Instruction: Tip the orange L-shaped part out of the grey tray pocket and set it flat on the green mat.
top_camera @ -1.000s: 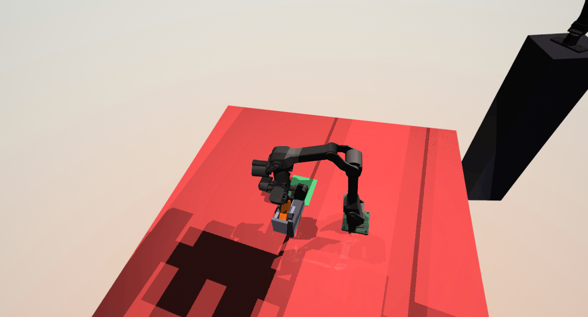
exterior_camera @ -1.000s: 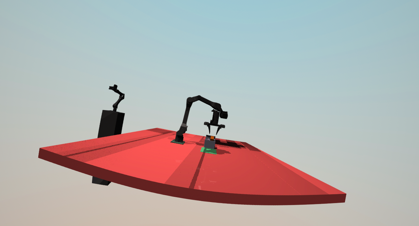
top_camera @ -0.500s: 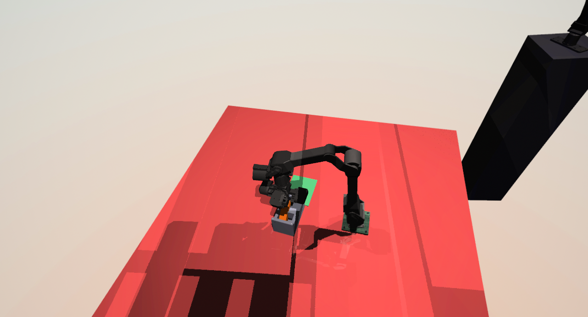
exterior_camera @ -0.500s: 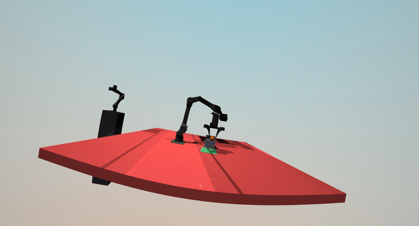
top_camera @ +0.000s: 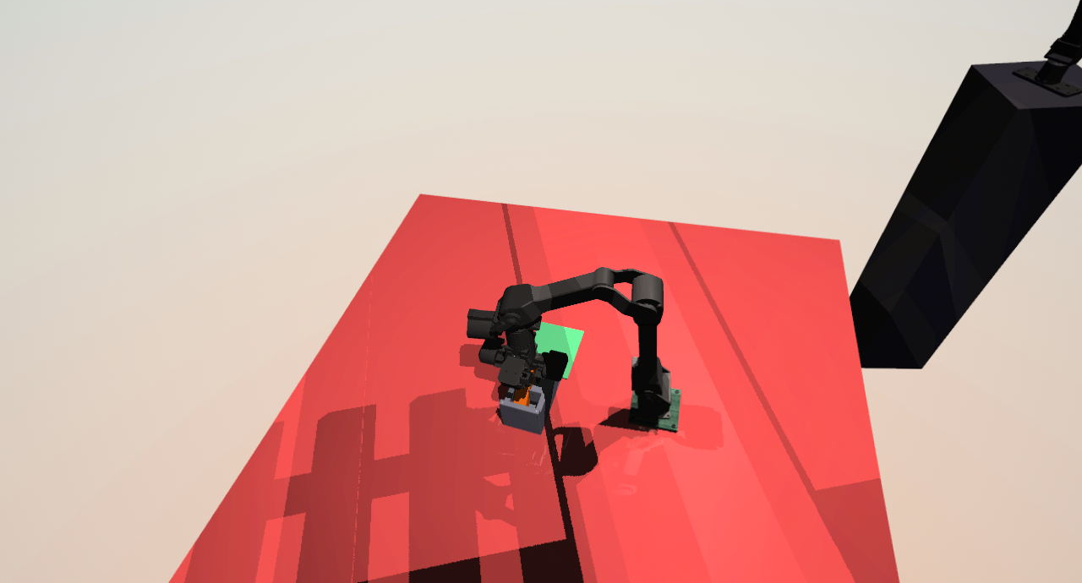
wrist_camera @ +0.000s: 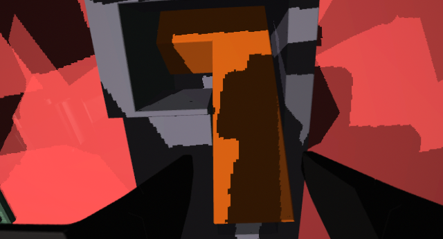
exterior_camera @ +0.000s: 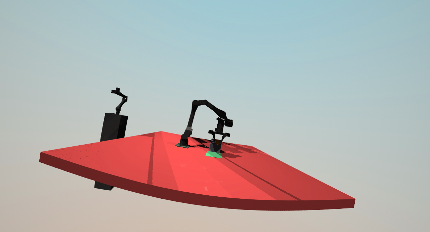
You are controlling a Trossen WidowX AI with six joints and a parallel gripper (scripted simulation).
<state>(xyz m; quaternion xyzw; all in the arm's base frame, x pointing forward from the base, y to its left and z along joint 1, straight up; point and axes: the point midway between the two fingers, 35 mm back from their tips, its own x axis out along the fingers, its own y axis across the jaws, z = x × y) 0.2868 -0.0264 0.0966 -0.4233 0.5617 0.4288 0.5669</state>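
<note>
The green mat lies 50 mm behind my gripper tip, 130 mm to the right of it and 80 mm below it. Round my gripper tip: orange L-shaped part (10 mm behind, 40 mm to the left, 30 mm below).
</note>
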